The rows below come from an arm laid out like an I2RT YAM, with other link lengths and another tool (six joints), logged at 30 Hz.
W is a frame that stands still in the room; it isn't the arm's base.
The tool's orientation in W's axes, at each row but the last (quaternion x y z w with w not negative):
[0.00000, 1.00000, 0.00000, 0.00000]
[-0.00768, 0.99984, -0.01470, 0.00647]
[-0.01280, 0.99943, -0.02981, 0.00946]
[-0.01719, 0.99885, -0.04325, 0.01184]
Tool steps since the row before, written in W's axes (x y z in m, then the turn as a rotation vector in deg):
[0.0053, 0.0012, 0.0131, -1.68, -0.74, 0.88]
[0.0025, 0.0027, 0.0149, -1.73, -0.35, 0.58]
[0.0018, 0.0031, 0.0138, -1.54, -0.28, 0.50]
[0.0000, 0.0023, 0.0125, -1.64, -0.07, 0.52]
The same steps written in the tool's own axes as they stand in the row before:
[-0.0053, 0.0012, -0.0131, 1.68, -0.74, -0.88]
[-0.0027, 0.0022, -0.0149, 1.73, -0.34, -0.59]
[-0.0021, 0.0022, -0.0139, 1.54, -0.27, -0.51]
[-0.0004, 0.0012, -0.0126, 1.63, -0.06, -0.55]

